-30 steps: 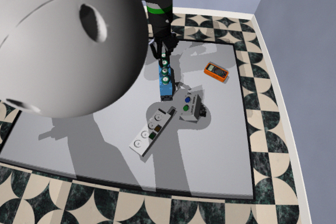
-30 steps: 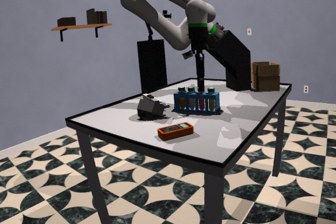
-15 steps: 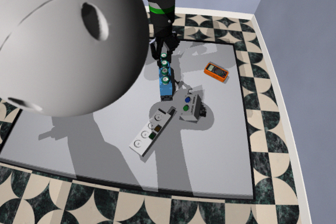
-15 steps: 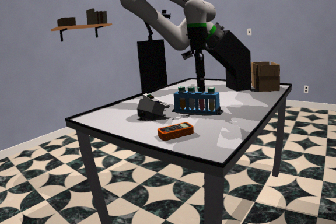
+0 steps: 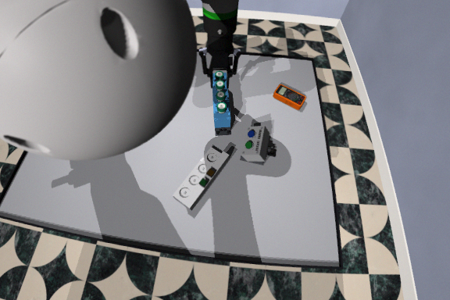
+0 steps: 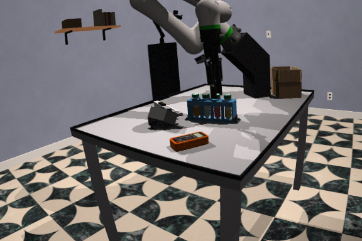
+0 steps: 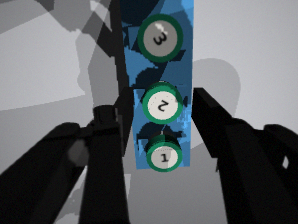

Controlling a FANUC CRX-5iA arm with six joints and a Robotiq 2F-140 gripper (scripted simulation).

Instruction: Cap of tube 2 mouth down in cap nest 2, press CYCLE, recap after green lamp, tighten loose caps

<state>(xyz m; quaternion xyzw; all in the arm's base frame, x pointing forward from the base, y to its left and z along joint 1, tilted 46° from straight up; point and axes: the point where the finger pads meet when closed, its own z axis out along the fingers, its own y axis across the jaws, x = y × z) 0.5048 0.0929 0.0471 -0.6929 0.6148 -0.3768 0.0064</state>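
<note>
Now: the cap 30 mm below my hand. The rest, counted from my hand: green ready key (240 mm to the right, 90 mm ahead, 80 mm below); blue cycle key (190 mm to the right, 100 mm ahead, 80 mm below); key housing (220 mm to the right, 110 mm ahead, 90 mm below).
</note>
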